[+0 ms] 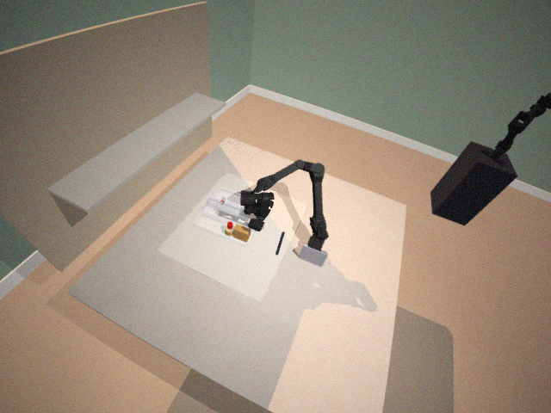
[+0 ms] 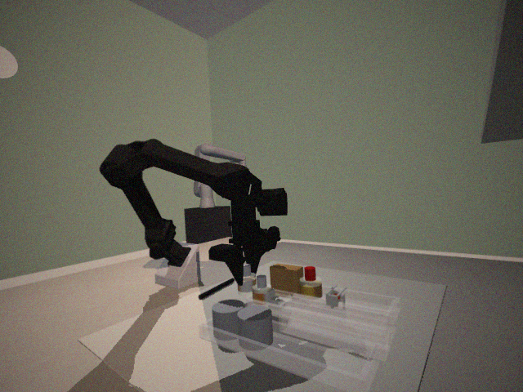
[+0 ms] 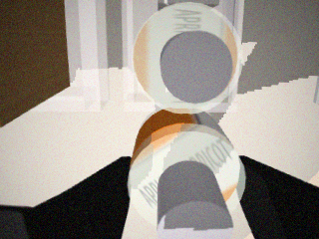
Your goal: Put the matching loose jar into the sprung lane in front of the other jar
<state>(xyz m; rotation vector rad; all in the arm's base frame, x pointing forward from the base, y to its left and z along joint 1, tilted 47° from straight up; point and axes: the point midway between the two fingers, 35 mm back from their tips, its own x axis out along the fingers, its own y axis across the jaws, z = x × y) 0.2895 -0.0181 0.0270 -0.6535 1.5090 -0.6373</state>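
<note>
My gripper tip is now 6 cm short of the brown box, 8 cm to the right of it and 1 cm above it. The rest, counted from my gripper tip: grey pusher plate 16 cm ahead, 3 cm to the right; then clear pusher lane 20 cm ahead, 2 cm to the right, 3 cm below; then black stick 13 cm behind, 3 cm to the left, 4 cm below.
</note>
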